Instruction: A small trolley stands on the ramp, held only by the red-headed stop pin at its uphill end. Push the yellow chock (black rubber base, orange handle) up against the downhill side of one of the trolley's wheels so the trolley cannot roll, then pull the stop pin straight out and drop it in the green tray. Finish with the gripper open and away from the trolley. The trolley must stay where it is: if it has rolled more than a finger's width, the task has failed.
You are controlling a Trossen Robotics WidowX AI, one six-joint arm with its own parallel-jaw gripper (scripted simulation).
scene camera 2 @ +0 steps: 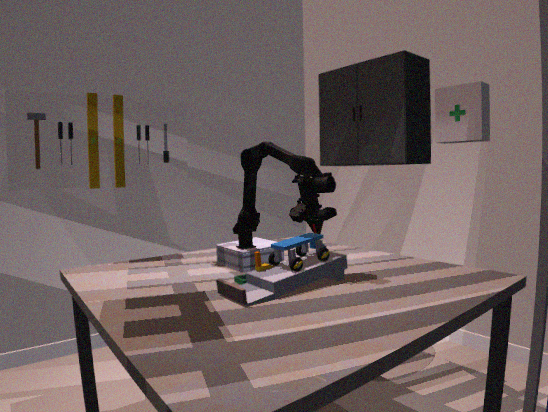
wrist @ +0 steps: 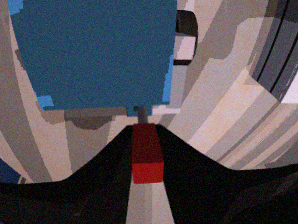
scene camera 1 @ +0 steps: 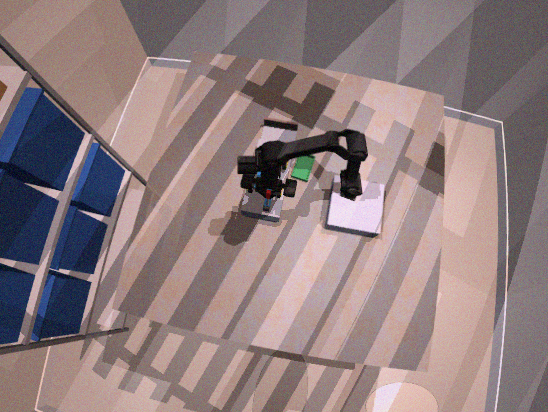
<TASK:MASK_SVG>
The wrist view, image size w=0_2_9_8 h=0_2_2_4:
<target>my gripper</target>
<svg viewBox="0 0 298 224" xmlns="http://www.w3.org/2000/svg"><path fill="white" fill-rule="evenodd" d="M133 125L128 125L128 127L118 132L110 140L110 143L101 149L98 155L93 156L92 160L82 165L78 171L72 173L72 176L67 177L63 181L33 184L0 183L1 224L126 224L130 185L132 185L130 177L132 177ZM154 124L158 141L160 141L162 157L164 157L164 179L162 180L164 180L166 196L168 196L169 208L173 214L174 224L298 224L298 164L289 164L287 167L282 165L282 167L271 169L249 169L249 171L245 171L245 169L237 171L237 169L226 168L222 164L218 164L216 160L213 161L210 157L202 155L201 152L198 152L198 149L190 147L176 133L169 132L168 129L160 124Z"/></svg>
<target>red-headed stop pin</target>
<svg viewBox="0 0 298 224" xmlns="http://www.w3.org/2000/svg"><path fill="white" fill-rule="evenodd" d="M142 105L142 107L138 107L138 124L133 124L133 185L162 183L162 179L164 179L164 157L162 157L160 141L158 141L154 124L148 124L145 105Z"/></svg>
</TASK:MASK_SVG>
